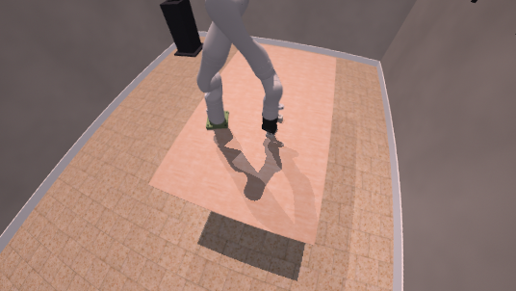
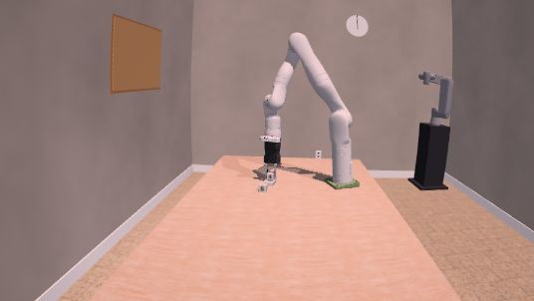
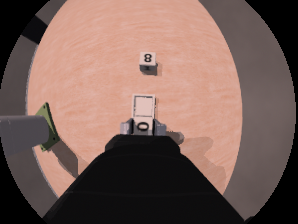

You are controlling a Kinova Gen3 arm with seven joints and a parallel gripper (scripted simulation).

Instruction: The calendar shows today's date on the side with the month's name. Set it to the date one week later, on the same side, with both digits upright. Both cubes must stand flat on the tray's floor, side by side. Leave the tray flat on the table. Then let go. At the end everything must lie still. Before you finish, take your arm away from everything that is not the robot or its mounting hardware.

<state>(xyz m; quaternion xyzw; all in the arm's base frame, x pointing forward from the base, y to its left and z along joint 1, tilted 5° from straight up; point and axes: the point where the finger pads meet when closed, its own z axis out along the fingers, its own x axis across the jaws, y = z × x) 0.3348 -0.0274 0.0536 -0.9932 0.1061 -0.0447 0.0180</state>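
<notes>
Right now my hand is 30 mm above the tray and 20 mm to the right of it.
</notes>
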